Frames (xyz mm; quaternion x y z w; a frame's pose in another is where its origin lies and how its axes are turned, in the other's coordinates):
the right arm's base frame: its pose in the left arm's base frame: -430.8 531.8 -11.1 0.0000 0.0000 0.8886 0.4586
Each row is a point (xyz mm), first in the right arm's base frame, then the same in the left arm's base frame.
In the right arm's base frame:
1: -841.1 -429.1 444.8
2: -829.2 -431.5 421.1
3: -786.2 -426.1 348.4
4: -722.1 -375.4 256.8
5: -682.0 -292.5 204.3
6: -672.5 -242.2 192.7
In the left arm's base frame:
1: 406.2 94.8 433.7
2: 401.3 105.9 410.0
3: 372.0 137.8 337.3
4: 293.5 160.7 245.7
5: 202.7 145.4 193.2
6: 156.2 124.0 181.6

